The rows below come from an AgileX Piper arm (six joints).
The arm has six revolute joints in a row. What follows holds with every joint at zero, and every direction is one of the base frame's. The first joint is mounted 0.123 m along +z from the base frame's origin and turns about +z. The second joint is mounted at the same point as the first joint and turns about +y. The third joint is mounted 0.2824 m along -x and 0.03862 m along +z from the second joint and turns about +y. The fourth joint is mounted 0.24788 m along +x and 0.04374 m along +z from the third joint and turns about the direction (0.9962, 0, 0.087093). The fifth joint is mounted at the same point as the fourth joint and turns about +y. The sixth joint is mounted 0.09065 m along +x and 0.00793 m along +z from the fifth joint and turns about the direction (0.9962, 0, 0.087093). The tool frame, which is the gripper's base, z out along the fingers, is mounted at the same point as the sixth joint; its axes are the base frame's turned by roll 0, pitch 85.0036 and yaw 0 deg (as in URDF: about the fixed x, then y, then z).
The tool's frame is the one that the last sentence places.
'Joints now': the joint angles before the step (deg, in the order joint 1, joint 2, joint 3, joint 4, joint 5, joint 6). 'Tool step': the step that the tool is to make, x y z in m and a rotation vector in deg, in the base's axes. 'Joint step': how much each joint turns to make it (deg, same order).
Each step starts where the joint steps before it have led.
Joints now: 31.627, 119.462, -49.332, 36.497, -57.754, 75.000
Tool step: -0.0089, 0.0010, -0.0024, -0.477, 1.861, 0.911
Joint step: 0.809, -0.863, 1.825, 0.185, 1.039, -0.069
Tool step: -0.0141, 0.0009, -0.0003, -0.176, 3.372, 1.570
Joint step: 1.140, -2.176, 2.831, 0.269, 2.847, 0.022
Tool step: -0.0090, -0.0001, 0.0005, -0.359, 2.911, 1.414
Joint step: 0.504, -1.781, 1.756, -0.060, 3.059, -0.416
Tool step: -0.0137, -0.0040, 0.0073, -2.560, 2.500, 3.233
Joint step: 0.123, -3.894, 3.164, -1.372, 3.768, -2.685
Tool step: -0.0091, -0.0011, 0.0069, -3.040, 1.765, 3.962
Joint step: -0.005, -3.141, 1.765, -1.897, 3.898, -3.320
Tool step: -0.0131, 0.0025, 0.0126, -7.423, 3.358, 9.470
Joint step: 0.005, -5.271, 1.273, -3.729, 9.613, -8.471
